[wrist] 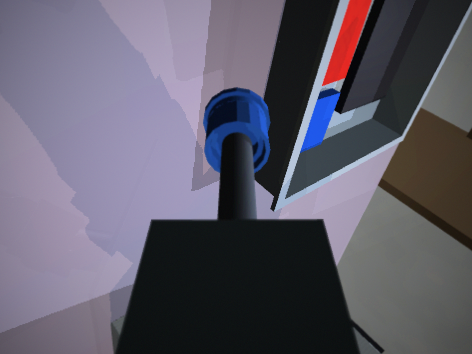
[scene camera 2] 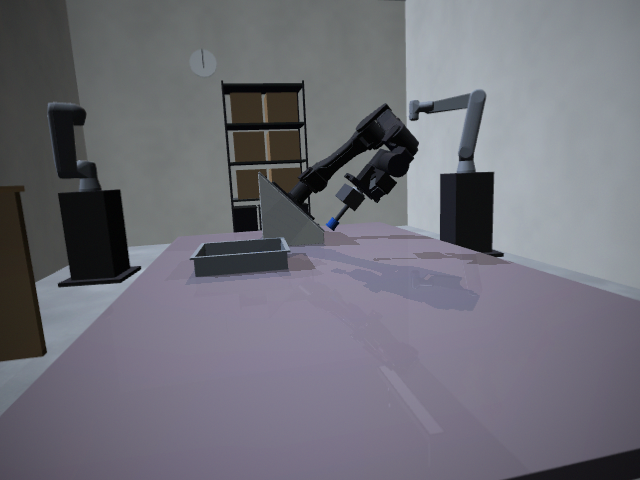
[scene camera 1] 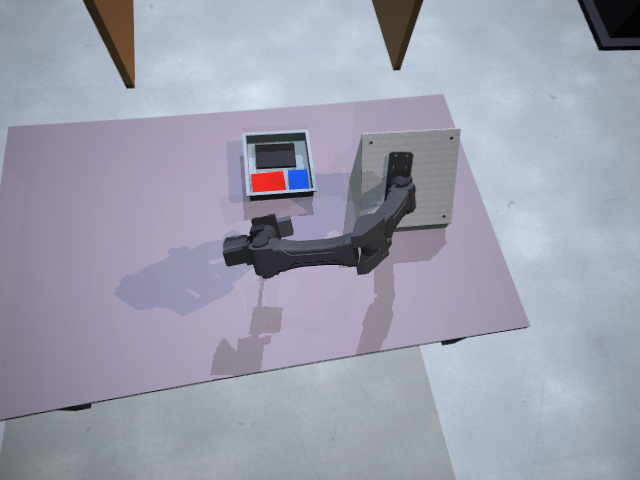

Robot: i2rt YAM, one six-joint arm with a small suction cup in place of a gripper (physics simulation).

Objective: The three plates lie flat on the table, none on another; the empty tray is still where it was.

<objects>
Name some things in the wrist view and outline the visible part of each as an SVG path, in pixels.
My suction cup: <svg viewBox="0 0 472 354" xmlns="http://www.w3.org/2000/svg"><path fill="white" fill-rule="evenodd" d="M222 90L213 96L205 107L203 119L206 132L205 156L211 167L220 173L217 219L151 220L115 354L360 354L324 220L257 219L254 173L264 166L270 154L268 139L270 117L268 106L261 96L249 89L235 87Z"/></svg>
A blue plate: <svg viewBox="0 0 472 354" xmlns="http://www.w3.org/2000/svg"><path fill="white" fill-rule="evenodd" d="M331 88L319 93L300 153L322 143L340 96L340 92Z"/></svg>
A tray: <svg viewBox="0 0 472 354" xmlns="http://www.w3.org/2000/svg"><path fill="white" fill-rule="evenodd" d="M472 0L429 0L385 98L343 114L334 111L322 143L301 153L300 151L319 93L331 88L340 92L345 79L322 86L350 0L285 1L263 99L268 106L270 117L268 130L270 154L264 166L254 173L255 181L274 196L270 208L273 212L403 141L472 10Z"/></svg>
A black plate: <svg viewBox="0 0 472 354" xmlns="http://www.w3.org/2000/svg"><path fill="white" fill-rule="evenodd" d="M429 0L374 0L341 87L340 96L334 111L343 114L385 98Z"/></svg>
</objects>
